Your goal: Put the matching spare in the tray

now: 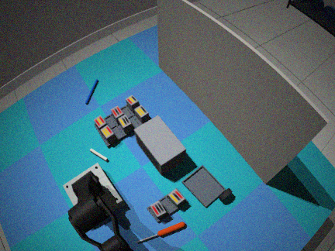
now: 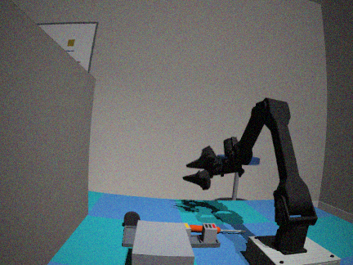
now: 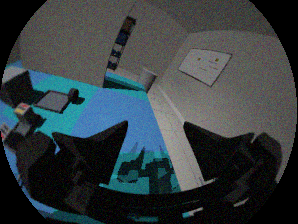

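Right now my gripper tip is 4 cm short of the grey spare, 32 cm to the right of it and 11 cm above it. The rest, counted from my gripper tip: blue pen (5 cm ahead, 91 cm to the left, 15 cm below); dark grey flat tray (15 cm ahead, 30 cm to the left, 15 cm below); tall grey wall panel (36 cm ahead, 49 cm to the left, 7 cm above).
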